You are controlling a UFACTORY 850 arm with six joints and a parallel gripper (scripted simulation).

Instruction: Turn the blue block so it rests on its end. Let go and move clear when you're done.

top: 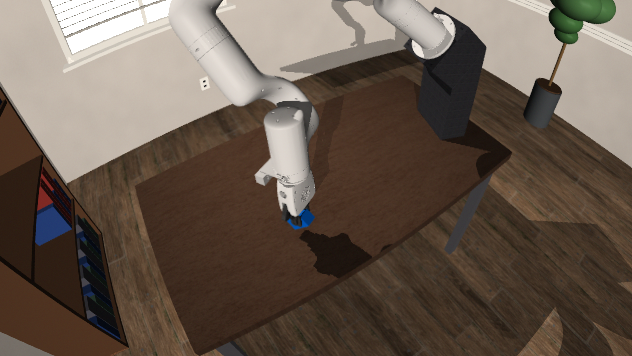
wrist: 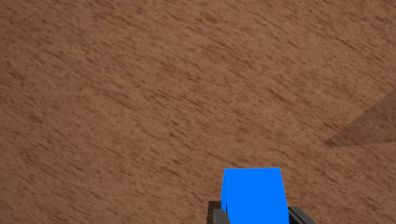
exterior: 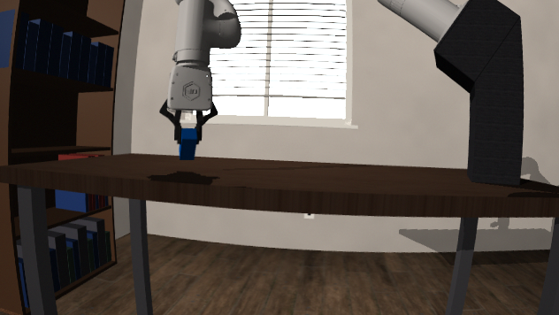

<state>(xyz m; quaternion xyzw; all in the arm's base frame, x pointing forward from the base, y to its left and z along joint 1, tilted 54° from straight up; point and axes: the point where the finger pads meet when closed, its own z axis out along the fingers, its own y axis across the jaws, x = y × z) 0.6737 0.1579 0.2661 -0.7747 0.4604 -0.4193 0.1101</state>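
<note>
The blue block lies 20 mm below my hand.
</note>
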